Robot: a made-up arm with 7 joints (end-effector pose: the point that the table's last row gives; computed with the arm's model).
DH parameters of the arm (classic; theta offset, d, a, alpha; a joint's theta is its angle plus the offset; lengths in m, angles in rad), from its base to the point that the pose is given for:
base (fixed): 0 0.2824 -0.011 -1.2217
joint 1: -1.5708 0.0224 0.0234 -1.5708
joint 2: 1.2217 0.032 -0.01 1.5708
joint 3: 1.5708 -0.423 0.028 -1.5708
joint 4: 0 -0.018 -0.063 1.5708
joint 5: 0 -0.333 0.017 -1.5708
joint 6: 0 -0.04 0.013 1.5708
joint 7: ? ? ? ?
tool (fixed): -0.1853 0.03 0 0
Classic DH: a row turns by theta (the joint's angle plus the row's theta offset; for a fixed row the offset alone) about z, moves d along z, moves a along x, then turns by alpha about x.
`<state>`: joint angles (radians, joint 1 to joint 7).
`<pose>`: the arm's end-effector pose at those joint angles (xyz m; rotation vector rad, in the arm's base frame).
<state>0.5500 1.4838 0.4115 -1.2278 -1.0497 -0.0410 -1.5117</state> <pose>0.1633 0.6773 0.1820 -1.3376 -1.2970 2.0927</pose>
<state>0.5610 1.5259 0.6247 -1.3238 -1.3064 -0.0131 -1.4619</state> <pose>0.2046 0.6715 0.2721 -1.3810 -1.4689 1.7231</pose>
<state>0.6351 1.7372 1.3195 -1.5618 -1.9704 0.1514 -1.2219</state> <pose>0.2527 0.5533 0.5957 -1.5289 -1.8984 0.4588</pose>
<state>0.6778 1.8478 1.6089 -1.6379 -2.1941 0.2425 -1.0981</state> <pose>0.2364 0.4653 0.7047 -1.5876 -1.9209 -0.0896</pose>
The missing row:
joint 7: 0.1853 0 0.0163 0
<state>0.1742 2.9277 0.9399 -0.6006 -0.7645 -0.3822 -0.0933</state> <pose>0.2711 0.0951 0.9795 -2.5659 0.0623 1.2630</pose>
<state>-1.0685 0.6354 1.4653 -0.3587 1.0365 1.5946 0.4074</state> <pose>0.5935 0.4589 0.1457 -2.0133 -0.2516 0.8623</pose>
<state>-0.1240 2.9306 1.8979 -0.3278 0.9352 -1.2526 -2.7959</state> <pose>-0.0480 0.0450 1.0632 -2.0268 0.0860 -1.7768</pose>
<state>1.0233 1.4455 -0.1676 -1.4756 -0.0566 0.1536 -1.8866</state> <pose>-0.0927 0.5302 -0.0053 0.4843 0.7276 -2.9483</pose>
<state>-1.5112 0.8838 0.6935 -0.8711 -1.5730 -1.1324 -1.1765</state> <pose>0.5248 0.3990 0.5891 -2.4505 0.4145 0.9269</pose>
